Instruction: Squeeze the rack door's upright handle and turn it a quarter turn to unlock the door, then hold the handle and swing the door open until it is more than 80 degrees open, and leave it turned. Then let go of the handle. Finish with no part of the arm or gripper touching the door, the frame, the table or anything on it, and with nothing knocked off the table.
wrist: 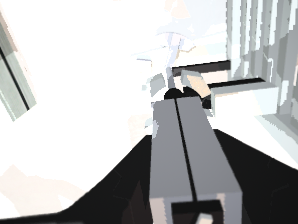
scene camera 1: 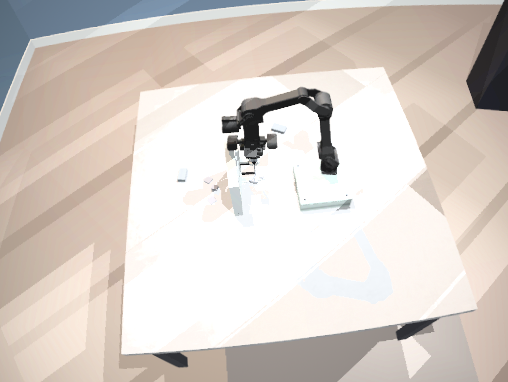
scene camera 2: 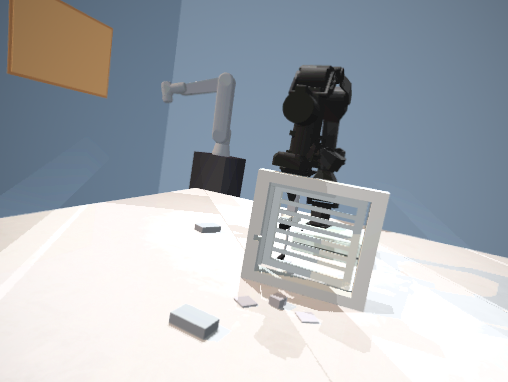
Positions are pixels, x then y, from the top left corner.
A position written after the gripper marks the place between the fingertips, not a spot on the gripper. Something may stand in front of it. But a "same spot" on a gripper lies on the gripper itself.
gripper: wrist 181, 140; scene camera 1; scene camera 2
same spot on gripper: (scene camera 1: 253, 145) = (scene camera 2: 328, 148)
